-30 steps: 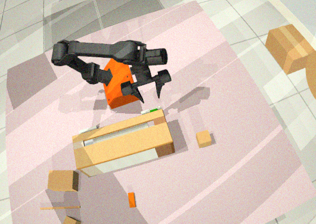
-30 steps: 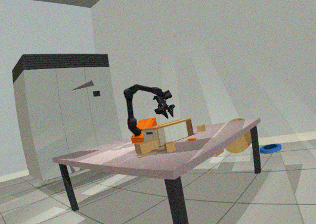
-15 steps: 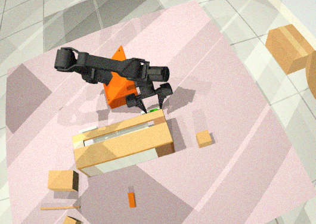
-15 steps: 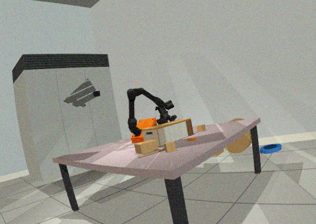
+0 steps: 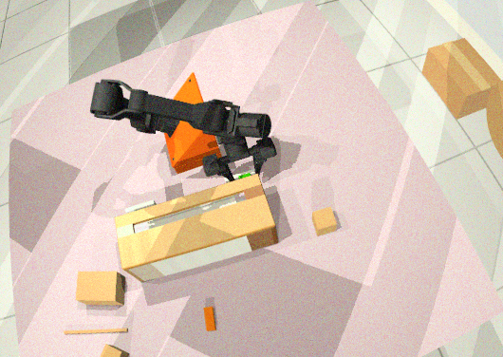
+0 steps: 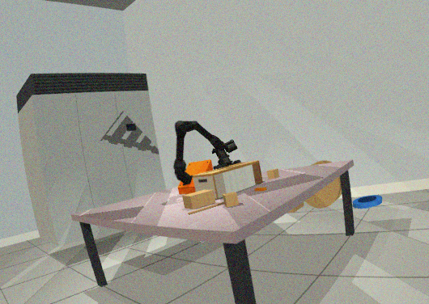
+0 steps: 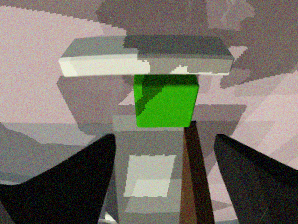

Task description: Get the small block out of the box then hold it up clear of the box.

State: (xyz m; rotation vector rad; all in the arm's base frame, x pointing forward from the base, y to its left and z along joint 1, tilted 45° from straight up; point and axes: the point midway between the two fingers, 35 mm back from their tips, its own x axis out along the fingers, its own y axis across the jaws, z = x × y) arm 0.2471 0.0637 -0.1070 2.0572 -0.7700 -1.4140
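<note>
Now: the green block 3 cm below my gripper tip and 1 cm behind it. The rest, counted from my gripper tip: thin stick 55 cm to the right, 20 cm ahead, 4 cm below; then clear-fronted box 17 cm to the right, 4 cm ahead, 2 cm above; then orange piece 29 cm ahead, 24 cm to the right, 4 cm below.
</note>
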